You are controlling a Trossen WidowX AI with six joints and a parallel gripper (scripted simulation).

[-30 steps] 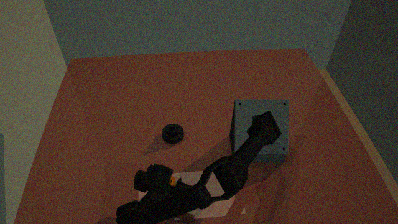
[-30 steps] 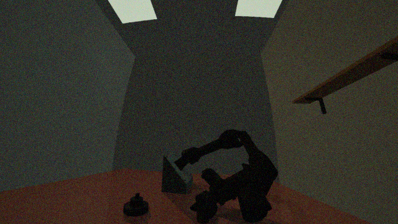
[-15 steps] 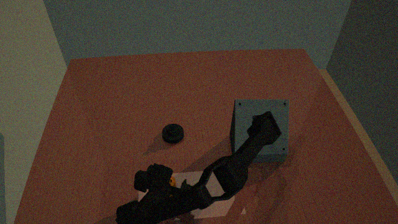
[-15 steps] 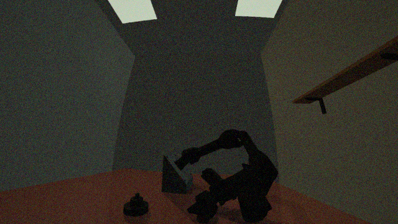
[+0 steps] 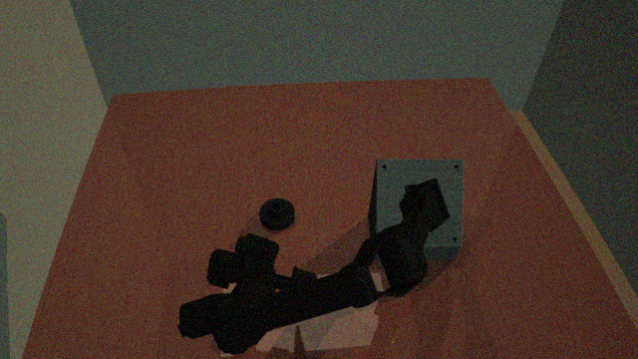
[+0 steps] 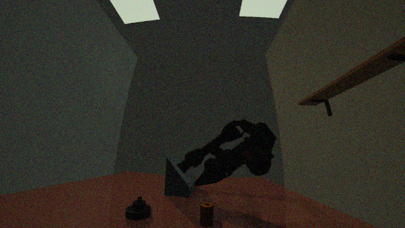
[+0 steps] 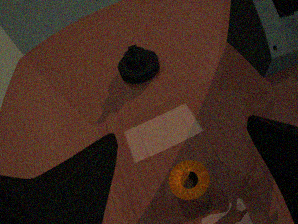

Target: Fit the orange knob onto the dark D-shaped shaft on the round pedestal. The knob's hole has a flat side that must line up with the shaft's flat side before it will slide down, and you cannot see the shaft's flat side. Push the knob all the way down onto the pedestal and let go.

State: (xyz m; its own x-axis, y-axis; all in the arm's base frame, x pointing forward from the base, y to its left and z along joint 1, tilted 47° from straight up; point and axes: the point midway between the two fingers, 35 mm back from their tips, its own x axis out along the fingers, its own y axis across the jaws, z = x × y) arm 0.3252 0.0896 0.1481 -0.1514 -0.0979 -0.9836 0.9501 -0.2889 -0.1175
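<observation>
Right now my gripper tip is 10 cm above the orange knob, 2 cm to the right of it and 1 cm short of it. Also, from my gripper tip: pedestal: 22 cm to the right, 10 cm below, 1 cm behind.
</observation>
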